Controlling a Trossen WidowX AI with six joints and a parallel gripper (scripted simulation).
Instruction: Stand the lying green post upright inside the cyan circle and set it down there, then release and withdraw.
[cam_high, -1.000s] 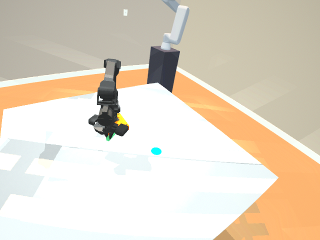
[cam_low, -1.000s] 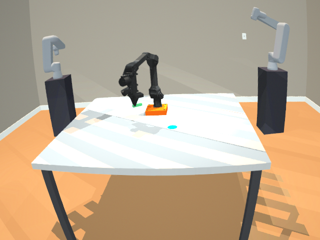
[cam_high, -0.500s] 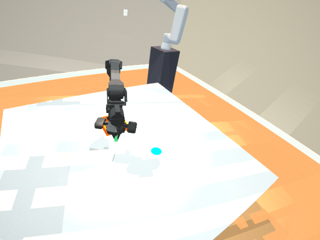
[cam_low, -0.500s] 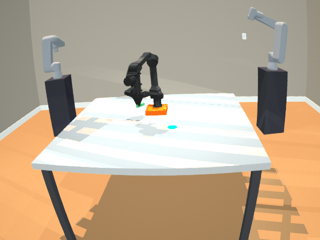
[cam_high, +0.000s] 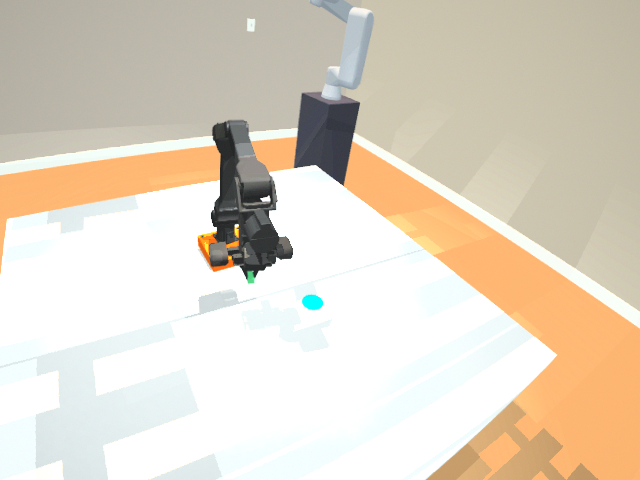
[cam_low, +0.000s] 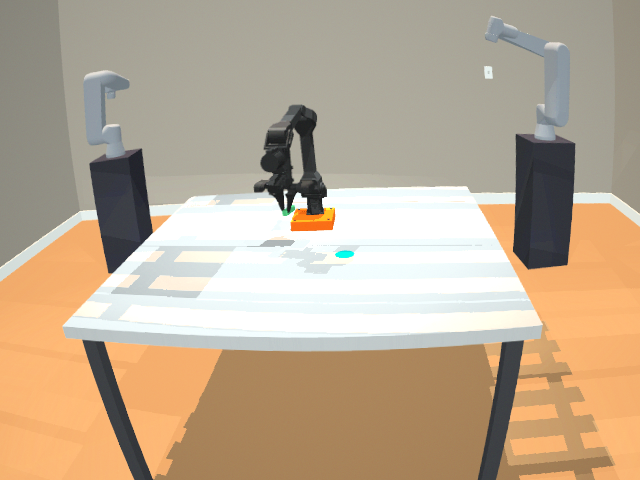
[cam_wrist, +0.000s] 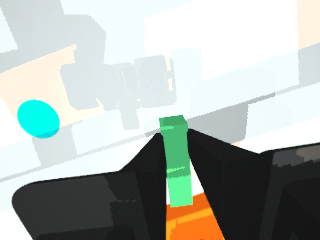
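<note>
Right now the green post is 20 mm behind my gripper tip and 10 mm to the left of it. Also, from my gripper tip: cyan circle: 180 mm to the left, 130 mm below, 50 mm ahead.
</note>
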